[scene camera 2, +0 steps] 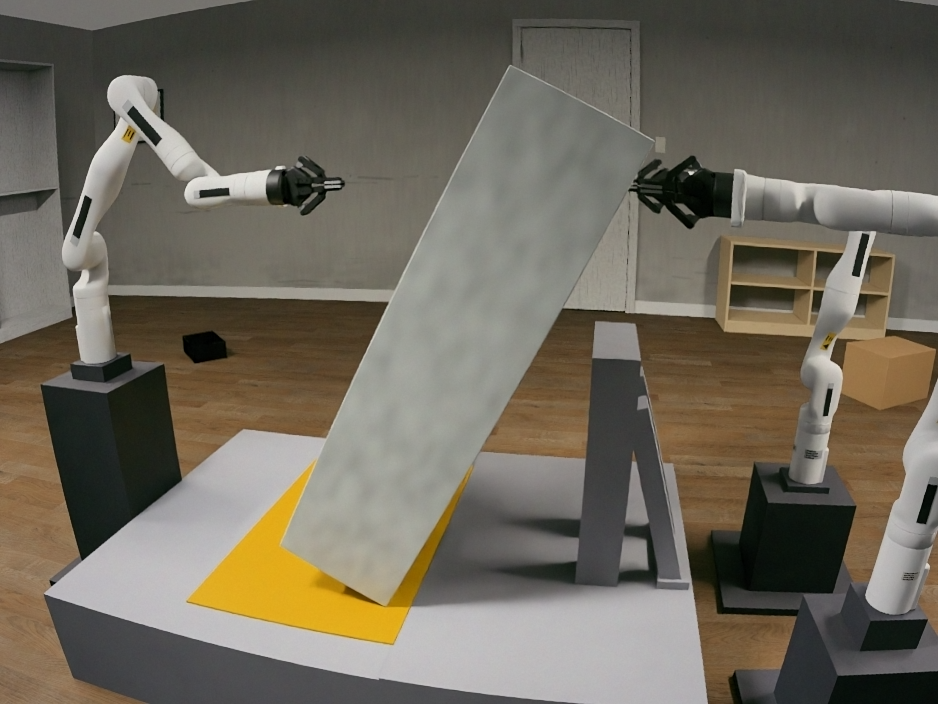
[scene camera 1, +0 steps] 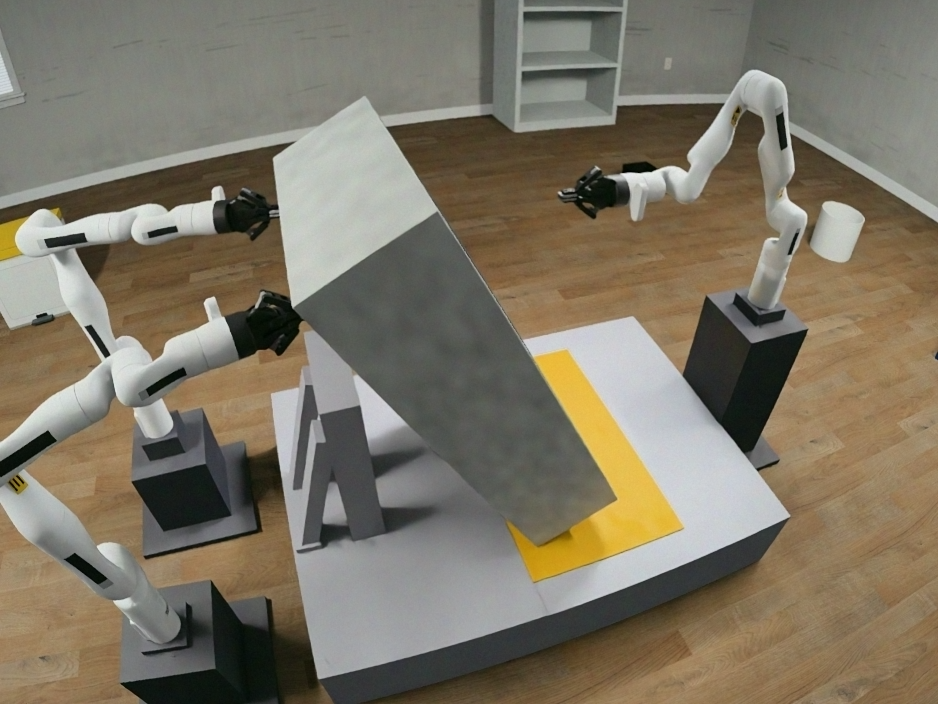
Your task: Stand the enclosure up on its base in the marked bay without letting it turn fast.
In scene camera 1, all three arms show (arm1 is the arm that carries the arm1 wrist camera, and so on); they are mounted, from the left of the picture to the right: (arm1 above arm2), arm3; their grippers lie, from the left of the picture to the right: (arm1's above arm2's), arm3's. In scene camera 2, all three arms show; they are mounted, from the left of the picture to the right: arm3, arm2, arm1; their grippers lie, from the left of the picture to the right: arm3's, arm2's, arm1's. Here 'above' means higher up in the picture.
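The enclosure (scene camera 1: 454, 363) (scene camera 2: 462, 325), a large grey box, is steeply tilted. Its lower end rests over the yellow marked bay (scene camera 1: 606, 454) (scene camera 2: 265, 575); its upper end leans left in scene camera 1. Arm1's gripper (scene camera 1: 275, 213) (scene camera 2: 635, 186) is shut, fingertips at the upper part of the leaning side. Arm2's gripper (scene camera 1: 299, 316) is shut, tips against or very near the same side; in scene camera 2 it is mostly hidden behind arm1's gripper. Arm3's gripper (scene camera 1: 562, 196) (scene camera 2: 339, 183) is shut and empty, in the air apart from the enclosure's opposite side.
A grey support stand (scene camera 1: 356, 469) (scene camera 2: 602, 469) rises from the low platform (scene camera 1: 424, 606) (scene camera 2: 530, 636) under the enclosure's leaning side. Arm3's dark pedestal (scene camera 1: 738, 363) (scene camera 2: 113, 454) stands beside the platform's opposite edge. A white cylinder (scene camera 1: 836, 231) stands behind arm3.
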